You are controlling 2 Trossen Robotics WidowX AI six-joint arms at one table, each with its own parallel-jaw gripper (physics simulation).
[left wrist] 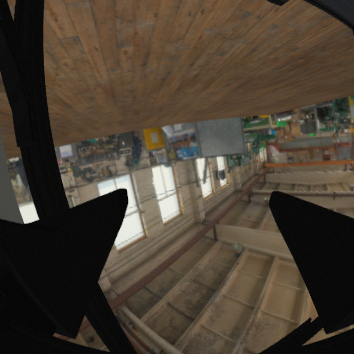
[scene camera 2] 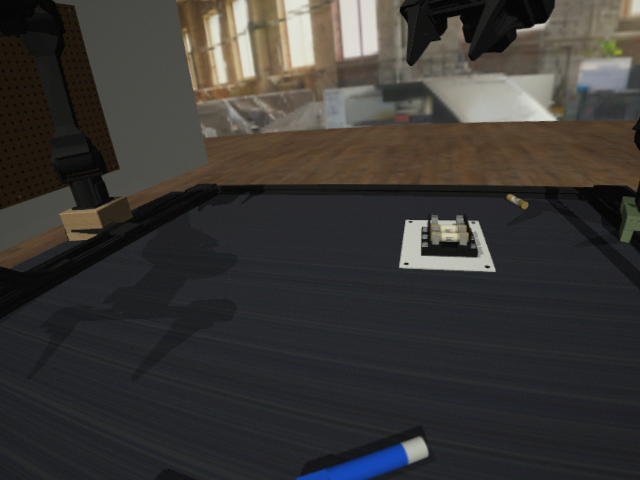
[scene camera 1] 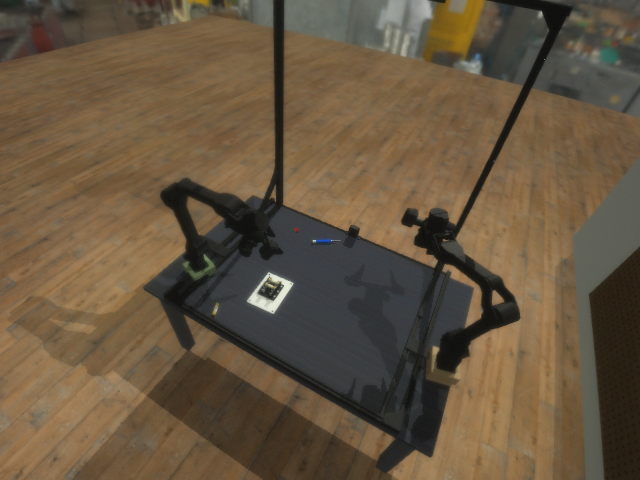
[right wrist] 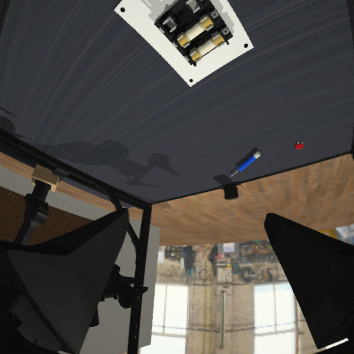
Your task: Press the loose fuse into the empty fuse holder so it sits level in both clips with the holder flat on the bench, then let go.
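Frame: origin at the left arm's base, x down, y left, z ahead, level; centimetres.
Where they show: left gripper, fingertip midpoint: (left wrist: 200,197) (scene camera 1: 425,213) (right wrist: 141,283); right gripper, fingertip midpoint: (scene camera 2: 437,61) (scene camera 1: 278,244) (right wrist: 198,218); left arm's base, link origin: (scene camera 2: 93,204) (scene camera 1: 446,362) (right wrist: 42,184); right arm's base, link origin: (scene camera 1: 198,264).
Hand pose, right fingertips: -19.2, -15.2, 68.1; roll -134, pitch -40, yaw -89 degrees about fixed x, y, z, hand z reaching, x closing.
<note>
Things, the pixels of their top centre, and the offset from my right fingertips, as dx, dy, dz. "pt": a spot on its surface instead.
- loose fuse, top centre: (scene camera 2: 517,197) (scene camera 1: 215,308) +24.1, +19.1, +19.0
- black fuse holder, top centre: (right wrist: 186,29) (scene camera 2: 444,220) (scene camera 1: 270,287) +22.0, +3.7, +2.2
- white plate, surface spot: (scene camera 2: 410,250) pt +25.3, +0.9, -3.1
- blue screwdriver, top centre: (scene camera 2: 324,475) (right wrist: 243,167) (scene camera 1: 327,240) +24.1, -33.2, -11.7
- small red part, top centre: (right wrist: 299,146) (scene camera 1: 296,229) +24.6, -35.3, +5.0
- small black device, surface spot: (right wrist: 230,191) (scene camera 1: 351,231) pt +22.0, -41.4, -21.9
The loose fuse (scene camera 1: 215,308) (scene camera 2: 516,201), with brass-coloured ends, lies on the dark bench, left of the holder and near the front edge in scene camera 1. The black fuse holder (scene camera 2: 447,250) (right wrist: 182,17) sits on a white plate (scene camera 1: 283,296) (scene camera 2: 410,250) (right wrist: 220,60). Two fuses sit in its clips; one pair of clips is empty. My right gripper (scene camera 1: 260,252) (scene camera 2: 442,60) (right wrist: 198,218) is open and empty, high above the bench, beyond the plate in scene camera 1. My left gripper (scene camera 1: 423,222) (left wrist: 200,197) is open and empty, raised high at the right.
A blue screwdriver (scene camera 1: 323,241) (scene camera 2: 361,467) (right wrist: 248,162) and a small red part (scene camera 1: 296,230) (right wrist: 299,145) lie toward the far edge in scene camera 1. A small black device (scene camera 1: 354,229) (right wrist: 230,191) stands at that edge. Tall black frame posts (scene camera 1: 279,103) rise beyond the bench.
</note>
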